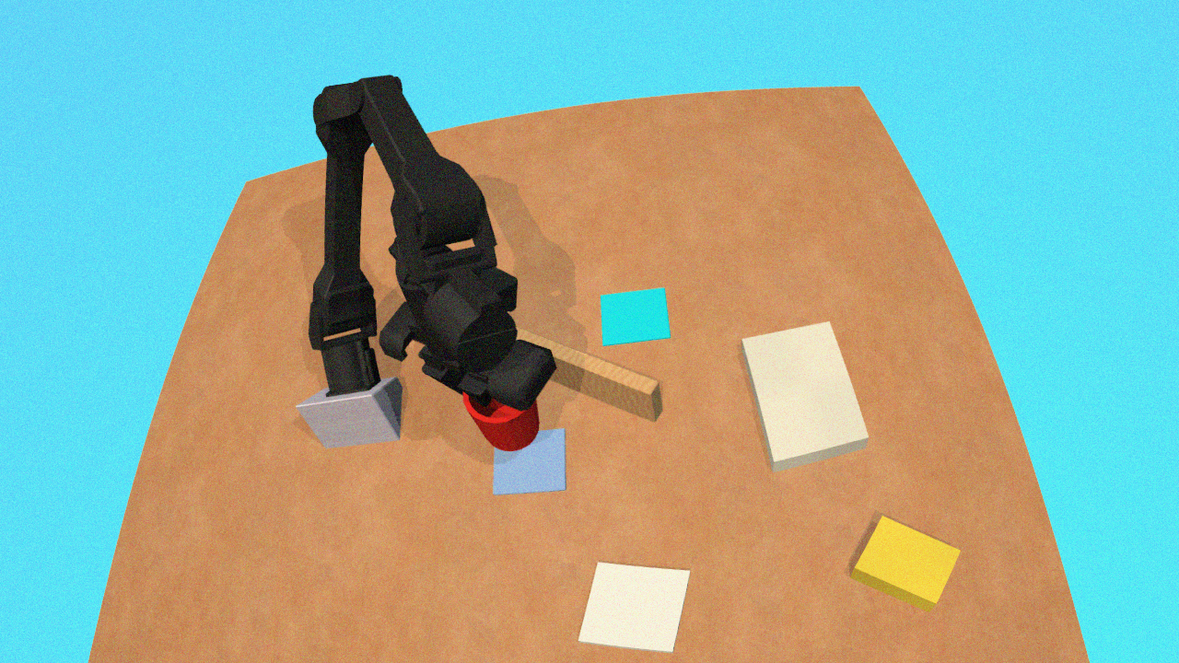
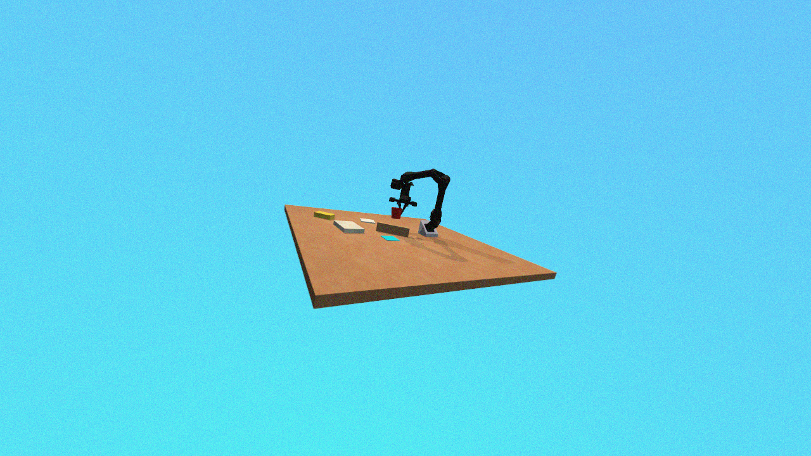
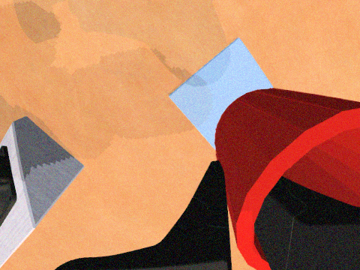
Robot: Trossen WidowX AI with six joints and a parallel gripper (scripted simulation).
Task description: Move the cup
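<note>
My gripper tip is now 17 cm short of the cyan pad, 18 cm to the right of it and 12 cm above it. From my gripper tip the other things lie so: blue pad (2 cm ahead, 1 cm to the right, 12 cm below); then wooden bar (10 cm ahead, 8 cm to the left, 10 cm below); then red cup (2 cm ahead, 2 cm to the right).
</note>
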